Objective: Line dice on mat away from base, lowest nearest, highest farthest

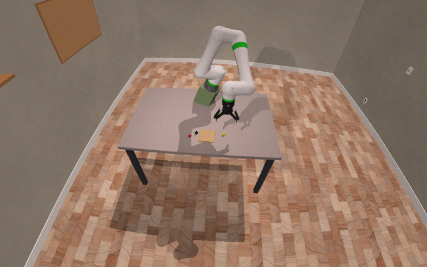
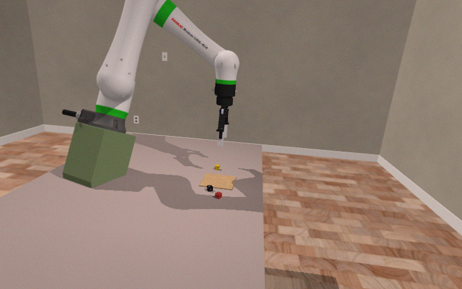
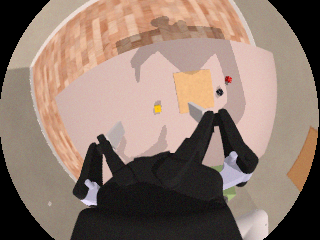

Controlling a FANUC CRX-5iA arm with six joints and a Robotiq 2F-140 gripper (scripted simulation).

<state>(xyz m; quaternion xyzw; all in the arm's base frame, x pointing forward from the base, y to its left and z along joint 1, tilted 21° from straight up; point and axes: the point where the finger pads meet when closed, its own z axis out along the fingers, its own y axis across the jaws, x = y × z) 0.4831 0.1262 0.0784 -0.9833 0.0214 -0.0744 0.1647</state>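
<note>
Now: hand 2 cm past the yellow die, 1 cm to the left of it and 14 cm above it. Also, from my hand: red die (3 cm ahead, 30 cm to the right, 14 cm below); tan mat (1 cm ahead, 15 cm to the right, 15 cm below); black die (2 cm behind, 25 cm to the right, 14 cm below).
</note>
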